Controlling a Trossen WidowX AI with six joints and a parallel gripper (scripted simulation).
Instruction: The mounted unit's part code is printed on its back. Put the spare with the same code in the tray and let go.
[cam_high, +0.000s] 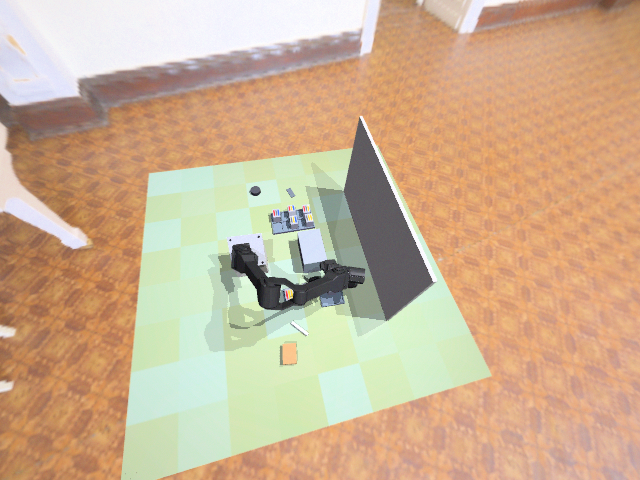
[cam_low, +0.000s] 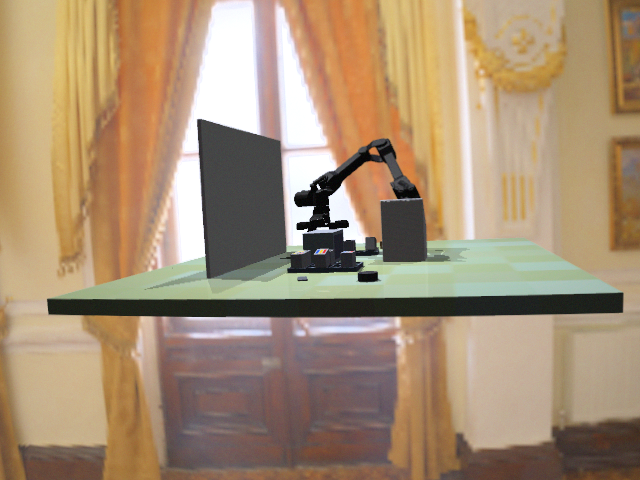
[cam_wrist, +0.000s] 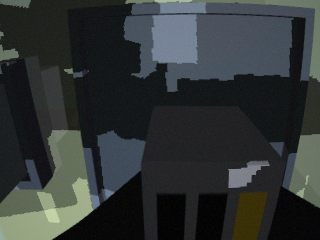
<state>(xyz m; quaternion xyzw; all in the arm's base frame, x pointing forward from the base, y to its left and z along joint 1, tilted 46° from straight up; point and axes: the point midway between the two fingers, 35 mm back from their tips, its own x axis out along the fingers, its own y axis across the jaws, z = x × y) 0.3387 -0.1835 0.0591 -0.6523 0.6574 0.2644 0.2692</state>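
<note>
My gripper tip is now 20 mm below the spare. Round my gripper tip: mounted unit (50 mm behind, 190 mm to the left, 30 mm above); then blue-grey tray (20 mm below); then pale bar (150 mm behind, 130 mm to the right, 20 mm below).
</note>
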